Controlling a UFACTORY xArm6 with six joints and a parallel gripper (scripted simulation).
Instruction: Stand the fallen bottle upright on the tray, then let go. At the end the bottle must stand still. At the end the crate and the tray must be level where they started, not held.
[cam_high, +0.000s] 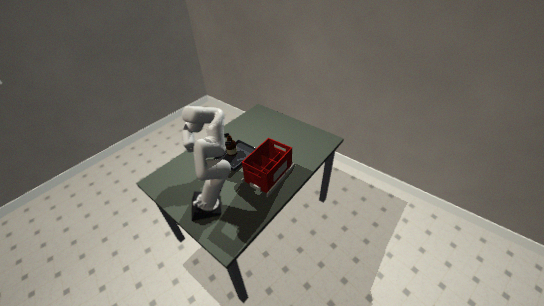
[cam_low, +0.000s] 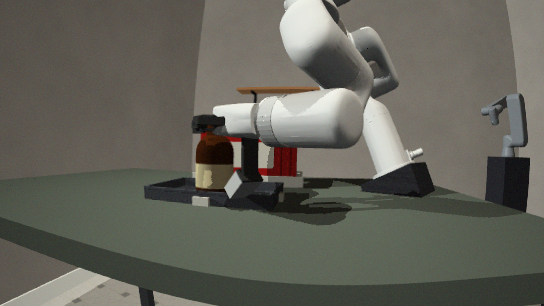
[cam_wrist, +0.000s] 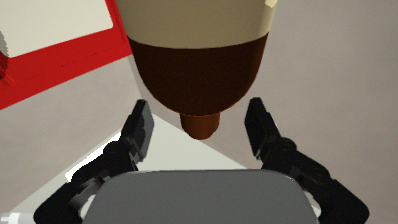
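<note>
Right now my hand is 6 cm above the brown bottle. The rest, counted from my hand: dark tray: 13 cm below, 4 cm to the right, 1 cm ahead; crate: 34 cm to the right, 6 cm below, 2 cm ahead.
</note>
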